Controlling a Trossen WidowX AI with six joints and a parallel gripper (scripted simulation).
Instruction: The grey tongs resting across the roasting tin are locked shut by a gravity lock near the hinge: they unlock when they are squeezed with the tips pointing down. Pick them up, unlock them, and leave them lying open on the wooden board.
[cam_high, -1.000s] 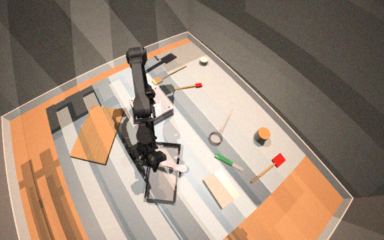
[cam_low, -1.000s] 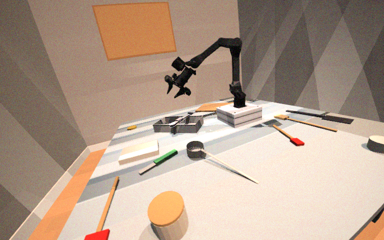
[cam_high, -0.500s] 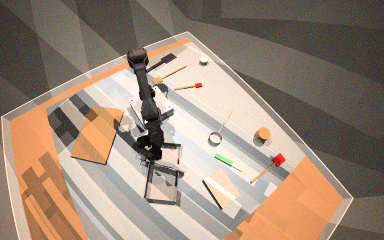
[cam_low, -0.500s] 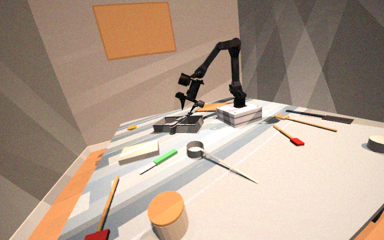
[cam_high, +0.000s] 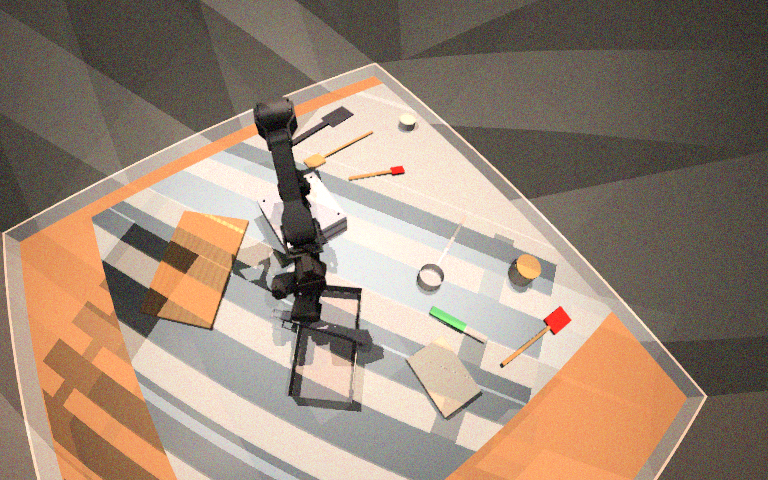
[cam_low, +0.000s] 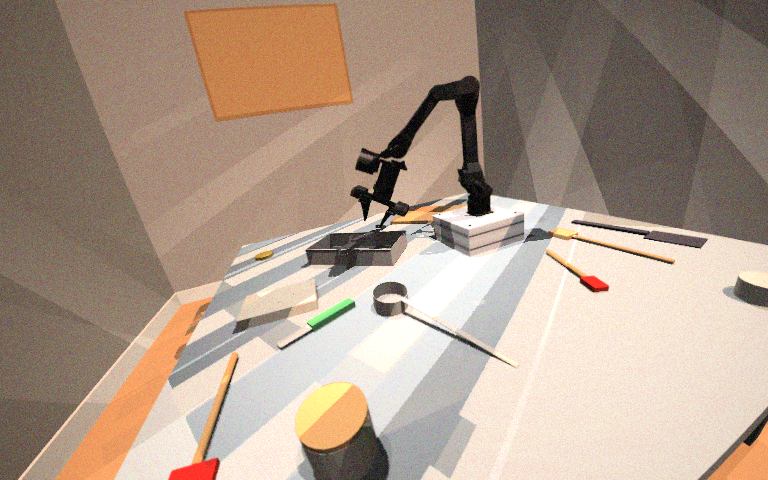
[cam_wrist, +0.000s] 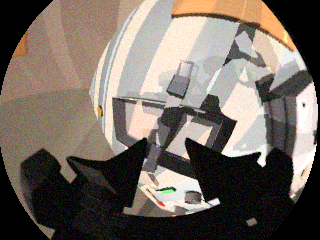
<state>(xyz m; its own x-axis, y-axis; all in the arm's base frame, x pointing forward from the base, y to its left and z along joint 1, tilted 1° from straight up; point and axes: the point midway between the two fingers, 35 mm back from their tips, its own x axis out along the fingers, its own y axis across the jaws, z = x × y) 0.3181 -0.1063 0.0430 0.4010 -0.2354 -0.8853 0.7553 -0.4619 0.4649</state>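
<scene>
Now: gripper tip 70 mm short of the roasting tin and 70 mm above it. Round my gripper tip: pale slab (300 mm ahead, 210 mm to the left, 80 mm below); then red spatula (380 mm ahead, 540 mm to the left, 90 mm below); then wooden board (350 mm behind, 250 mm to the right, 90 mm below).
</scene>
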